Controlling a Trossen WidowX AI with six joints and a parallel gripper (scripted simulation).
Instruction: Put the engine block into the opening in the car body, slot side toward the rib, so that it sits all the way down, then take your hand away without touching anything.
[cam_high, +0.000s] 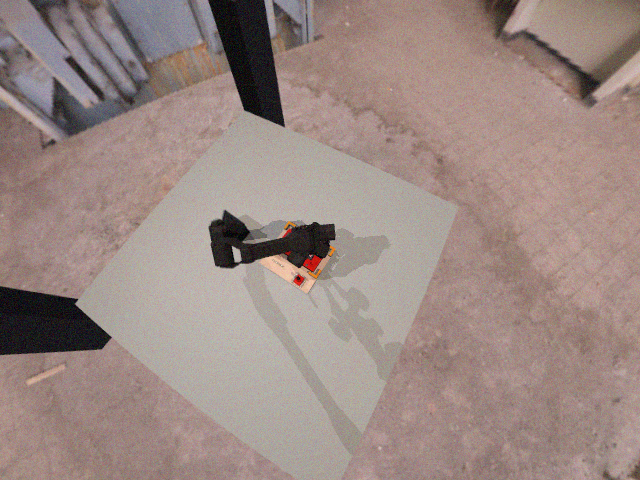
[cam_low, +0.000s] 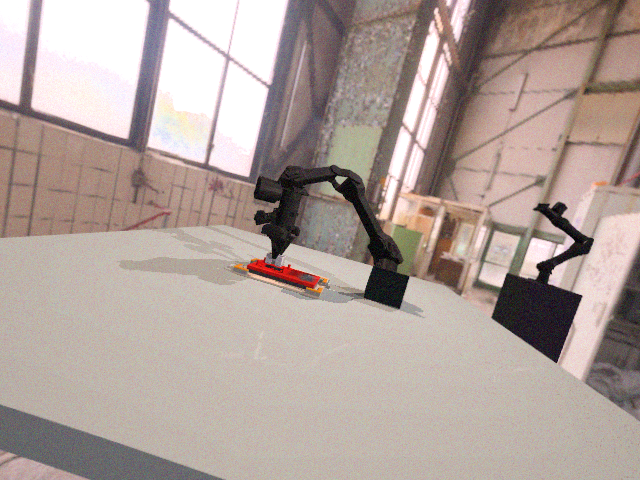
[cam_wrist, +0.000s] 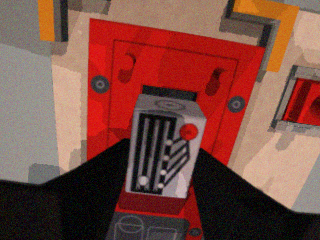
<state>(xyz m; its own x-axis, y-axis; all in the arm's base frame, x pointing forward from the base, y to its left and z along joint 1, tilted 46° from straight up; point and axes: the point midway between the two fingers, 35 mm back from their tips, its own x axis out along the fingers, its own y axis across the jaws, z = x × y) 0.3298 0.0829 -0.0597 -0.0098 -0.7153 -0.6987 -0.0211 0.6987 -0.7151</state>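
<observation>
My gripper tip is 10 mm above the engine block.
</observation>
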